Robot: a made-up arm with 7 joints.
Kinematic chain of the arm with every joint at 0, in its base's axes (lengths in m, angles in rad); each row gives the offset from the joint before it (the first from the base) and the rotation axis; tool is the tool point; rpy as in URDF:
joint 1: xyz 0 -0.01 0.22 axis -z
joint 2: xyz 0.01 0 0.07 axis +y
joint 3: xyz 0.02 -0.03 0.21 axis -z
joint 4: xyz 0.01 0 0.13 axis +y
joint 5: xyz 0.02 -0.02 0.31 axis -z
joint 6: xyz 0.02 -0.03 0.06 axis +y
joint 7: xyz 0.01 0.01 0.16 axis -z
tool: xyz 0.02 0.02 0.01 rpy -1.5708 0 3.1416
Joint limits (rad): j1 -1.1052..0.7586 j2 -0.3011..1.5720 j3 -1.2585..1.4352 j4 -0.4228..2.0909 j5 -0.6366..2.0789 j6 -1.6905..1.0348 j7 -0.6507..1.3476
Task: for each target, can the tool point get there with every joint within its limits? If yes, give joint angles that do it. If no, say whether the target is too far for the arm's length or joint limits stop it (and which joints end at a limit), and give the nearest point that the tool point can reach.
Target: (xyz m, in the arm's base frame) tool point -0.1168 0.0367 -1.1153
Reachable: no: too far | nearest point 0.0680 0.1927 -0.2676 | short by 0.882 m
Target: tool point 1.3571 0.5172 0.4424
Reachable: no: too far | nearest point 0.8353 0.3145 0.3834 | short by 0.563 m
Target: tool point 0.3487 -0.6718 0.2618
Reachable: yes | joints 0.4361 1.0174 0.6843 1.2319 1.4128 0.3459 0.3060
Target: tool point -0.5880 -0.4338 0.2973
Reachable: no: joint limits stop it (at a limit: joint 1, joint 2, joint 3, joint 7) | nearest point -0.4152 -0.3441 0.3972 | short by 0.219 m
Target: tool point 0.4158 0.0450 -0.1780
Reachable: yes | joints 0.0103 1.3467 -0.4526 1.5632 1.2350 0.4948 0.4950
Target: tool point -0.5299 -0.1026 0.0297
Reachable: no: joint limits stop it (at a limit: joint 1, joint 2, joint 4, joint 7) | nearest point -0.2644 -0.2372 0.0803 | short by 0.302 m
